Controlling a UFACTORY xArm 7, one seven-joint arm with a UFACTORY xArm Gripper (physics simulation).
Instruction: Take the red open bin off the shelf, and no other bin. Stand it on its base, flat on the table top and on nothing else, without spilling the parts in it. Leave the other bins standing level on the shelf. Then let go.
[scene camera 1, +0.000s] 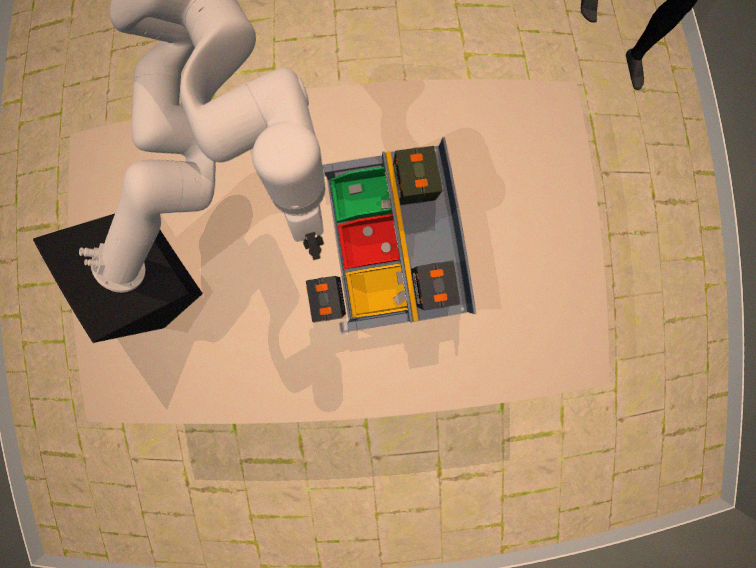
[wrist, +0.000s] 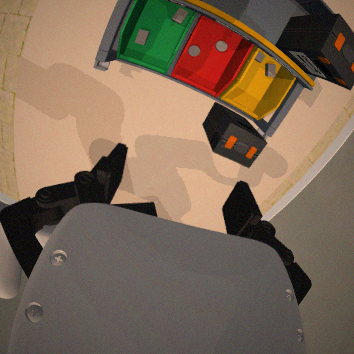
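Where they show: gripper, fingertip midpoint: (wrist: 179, 178); arm's base, origin of the base link: (scene camera 1: 118, 267).
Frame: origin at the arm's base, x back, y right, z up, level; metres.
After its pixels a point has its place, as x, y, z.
Observation:
The red open bin (scene camera 1: 354, 251) {-0.509, -0.101, -0.190} (wrist: 207, 65) {-0.530, -0.108, -0.190} stands in the middle of the front row of the shelf (scene camera 1: 401, 244) (wrist: 107, 45) {-0.450, -0.279, -0.114}, with two round grey parts in it. The green bin (scene camera 1: 345, 204) {-0.474, -0.211, -0.189} (wrist: 155, 54) {-0.479, -0.205, -0.190} stands on one side of it and the yellow bin (scene camera 1: 369, 299) {-0.557, 0.008, -0.190} (wrist: 255, 95) {-0.562, 0.020, -0.190} on the other, each with grey parts. All three look level. My gripper (scene camera 1: 313, 245) (wrist: 179, 178) {-0.439, -0.124, 0.108} is open and empty. In the scene view it shows beside the shelf's front, to the left of the red bin; its height is hard to tell.
A black case with orange latches (scene camera 1: 324, 299) {-0.464, 0.014, -0.067} (wrist: 235, 137) {-0.468, -0.009, -0.067} stands in front of the yellow bin, off the shelf. Two more cases, one olive (scene camera 1: 418, 174) {-0.625, -0.255, 0.000} and one dark (scene camera 1: 436, 285) {-0.680, -0.040, 0.025} (wrist: 322, 47) {-0.645, -0.072, 0.022}, stand behind the orange rail. A person's legs show at the top right.

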